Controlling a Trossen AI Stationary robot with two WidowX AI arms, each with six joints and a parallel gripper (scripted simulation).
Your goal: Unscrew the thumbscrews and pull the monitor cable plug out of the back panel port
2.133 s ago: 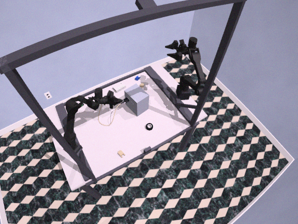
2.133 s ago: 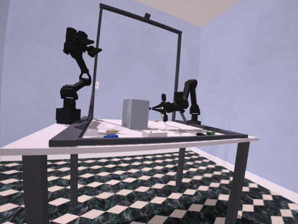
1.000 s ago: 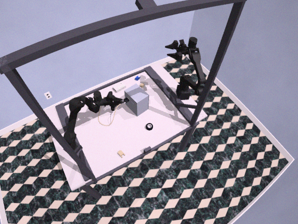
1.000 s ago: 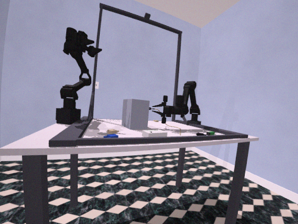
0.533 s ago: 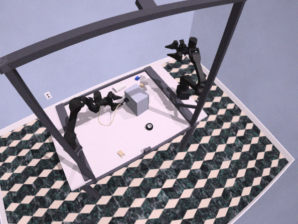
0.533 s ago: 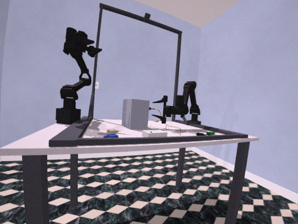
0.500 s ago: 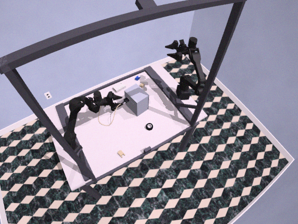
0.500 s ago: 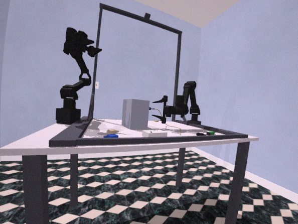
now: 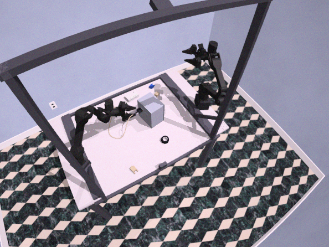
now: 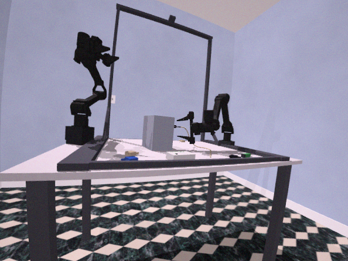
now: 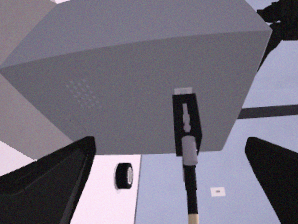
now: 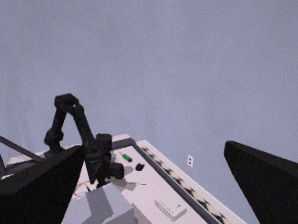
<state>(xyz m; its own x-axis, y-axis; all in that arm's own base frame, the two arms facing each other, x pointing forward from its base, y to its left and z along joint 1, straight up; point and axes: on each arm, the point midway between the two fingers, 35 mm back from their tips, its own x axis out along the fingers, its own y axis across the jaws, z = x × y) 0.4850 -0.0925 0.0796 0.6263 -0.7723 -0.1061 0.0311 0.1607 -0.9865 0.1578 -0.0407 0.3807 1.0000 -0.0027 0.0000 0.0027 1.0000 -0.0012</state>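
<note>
The grey box lies 140 mm to the right of my left hand, 40 mm behind it and 30 mm below it.
</note>
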